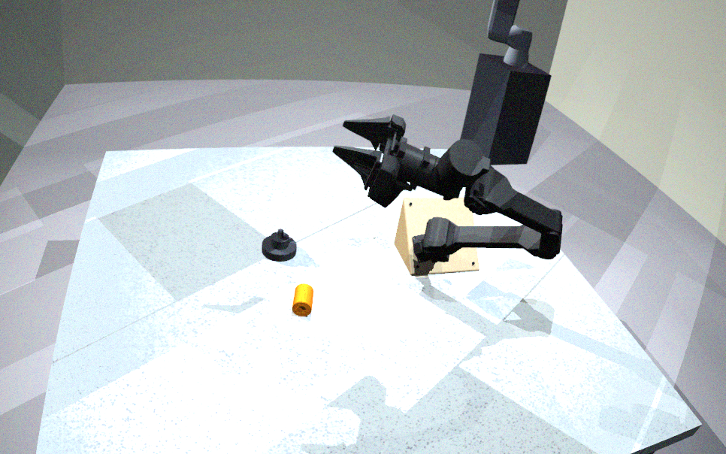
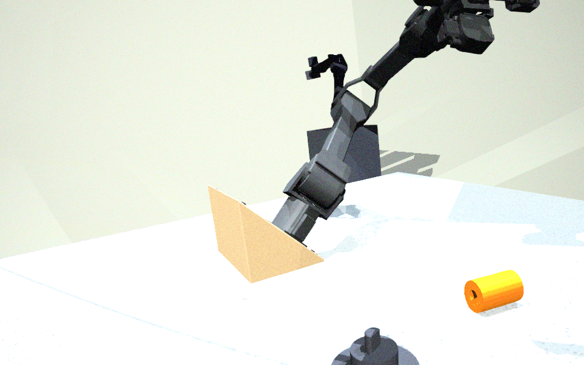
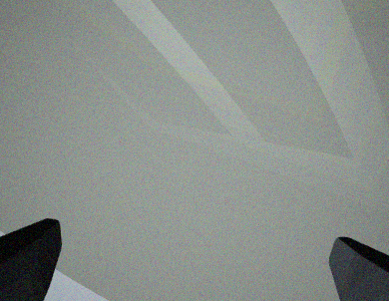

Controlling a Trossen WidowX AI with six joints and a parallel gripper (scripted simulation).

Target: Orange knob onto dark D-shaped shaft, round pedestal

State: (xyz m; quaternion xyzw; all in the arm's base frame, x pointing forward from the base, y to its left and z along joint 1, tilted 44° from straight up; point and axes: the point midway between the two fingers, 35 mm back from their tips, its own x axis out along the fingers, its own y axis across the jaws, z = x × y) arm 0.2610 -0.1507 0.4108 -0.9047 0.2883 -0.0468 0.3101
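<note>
My gripper tip is 400 mm above the orange knob and 70 mm to the left of it. Round my gripper tip: round dark pedestal: 390 mm below, 270 mm to the right.
</note>
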